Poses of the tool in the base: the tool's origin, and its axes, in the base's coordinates. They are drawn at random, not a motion.
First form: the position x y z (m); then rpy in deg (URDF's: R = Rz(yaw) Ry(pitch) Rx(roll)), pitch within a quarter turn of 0, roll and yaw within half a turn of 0.
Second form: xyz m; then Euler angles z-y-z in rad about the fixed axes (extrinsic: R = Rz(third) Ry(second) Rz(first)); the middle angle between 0 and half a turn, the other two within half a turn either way. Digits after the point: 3 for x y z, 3 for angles.
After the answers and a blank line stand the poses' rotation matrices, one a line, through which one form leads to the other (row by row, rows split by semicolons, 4 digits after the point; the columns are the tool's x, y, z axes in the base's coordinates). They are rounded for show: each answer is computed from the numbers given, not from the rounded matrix.
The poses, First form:
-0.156, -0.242, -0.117, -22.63, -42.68, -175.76
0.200, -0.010, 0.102, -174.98, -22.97, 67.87
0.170, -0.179, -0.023, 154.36, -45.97, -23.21
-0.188, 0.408, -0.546, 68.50, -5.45, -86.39
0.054, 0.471, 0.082, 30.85, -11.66, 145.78
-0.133, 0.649, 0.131, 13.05, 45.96, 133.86
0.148, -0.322, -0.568, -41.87, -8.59, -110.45
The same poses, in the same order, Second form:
-0.156, -0.242, -0.117, -2.746, 0.825, -0.477
0.200, -0.010, 0.102, -2.938, 2.732, 1.406
0.170, -0.179, -0.023, 2.745, 2.248, -0.994
-0.188, 0.408, -0.546, 1.673, 1.197, -3.116
0.054, 0.471, 0.082, 1.953, 0.572, 0.647
-0.133, 0.649, 0.131, 0.215, 0.827, 2.024
0.148, -0.322, -0.568, -1.793, 0.743, -0.192

-0.7331 -0.1919 0.6524; -0.0544 -0.9398 -0.3375; 0.6779 -0.2829 0.6786
0.3468 0.9356 0.0654; 0.8529 -0.3436 0.3931; 0.3902 -0.0806 -0.9172
0.6388 -0.6412 0.4252; -0.2739 -0.7060 -0.6531; 0.7190 0.3008 -0.6266
0.0627 0.3602 -0.9308; -0.9935 0.1113 -0.0238; 0.0950 0.9262 0.3648
-0.8098 -0.3971 0.4319; 0.5508 -0.7682 0.3264; 0.2021 0.5022 0.8408
-0.4817 -0.8149 -0.3224; 0.5012 -0.5580 0.6614; -0.7189 0.1570 0.6772
-0.3455 0.6629 0.6642; -0.9265 -0.3536 -0.1290; 0.1494 -0.6600 0.7363

